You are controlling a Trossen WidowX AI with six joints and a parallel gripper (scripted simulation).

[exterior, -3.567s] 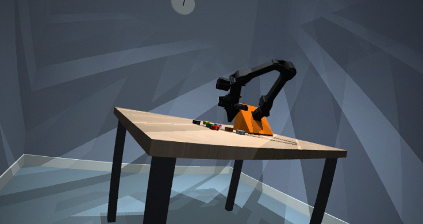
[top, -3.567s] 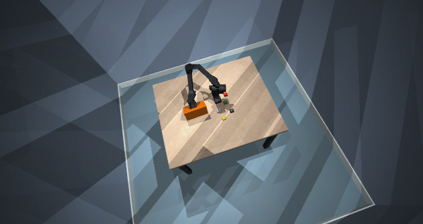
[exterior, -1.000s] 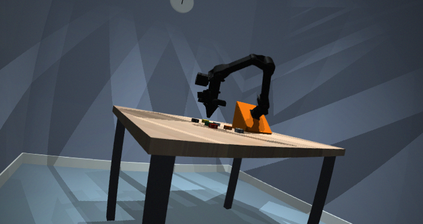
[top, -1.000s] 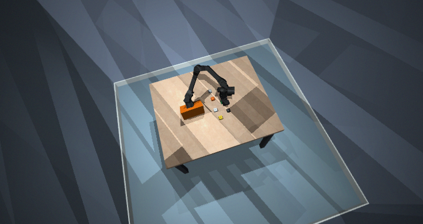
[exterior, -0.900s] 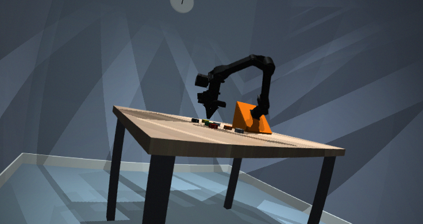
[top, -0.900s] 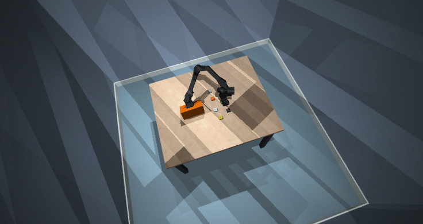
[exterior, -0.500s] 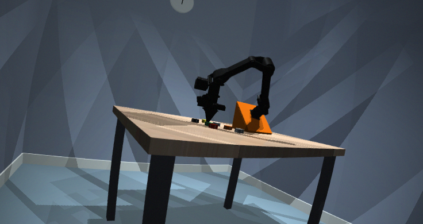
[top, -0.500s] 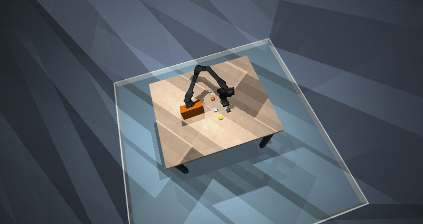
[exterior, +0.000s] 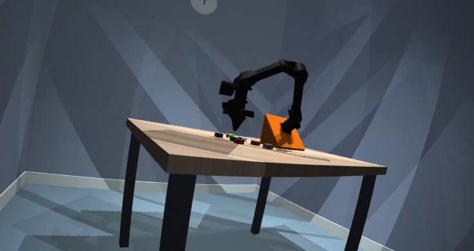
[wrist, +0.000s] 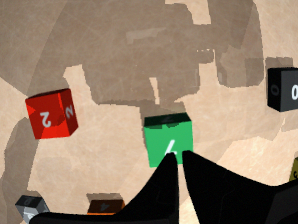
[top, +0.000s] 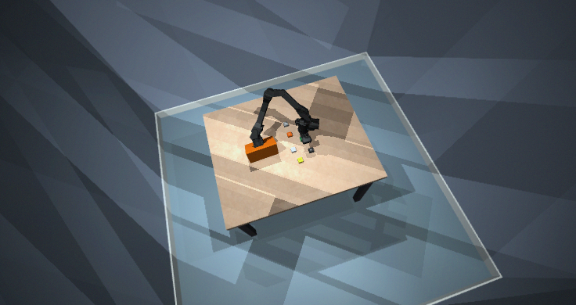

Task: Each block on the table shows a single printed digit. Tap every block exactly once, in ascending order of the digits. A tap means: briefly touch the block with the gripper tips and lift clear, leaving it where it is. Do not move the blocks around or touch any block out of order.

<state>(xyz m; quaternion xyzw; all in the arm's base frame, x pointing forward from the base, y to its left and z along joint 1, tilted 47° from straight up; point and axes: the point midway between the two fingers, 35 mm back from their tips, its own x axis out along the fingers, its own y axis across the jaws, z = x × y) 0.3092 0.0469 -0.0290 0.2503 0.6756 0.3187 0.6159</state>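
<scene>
Right now the green block is 4 cm below my gripper tip and 1 cm behind it. From my gripper tip the other things lie so: red block 9 cm to the left, 4 cm below, 2 cm ahead; then black block 10 cm to the right, 4 cm below, 3 cm ahead; then orange block 9 cm behind, 6 cm to the left, 4 cm below.
</scene>
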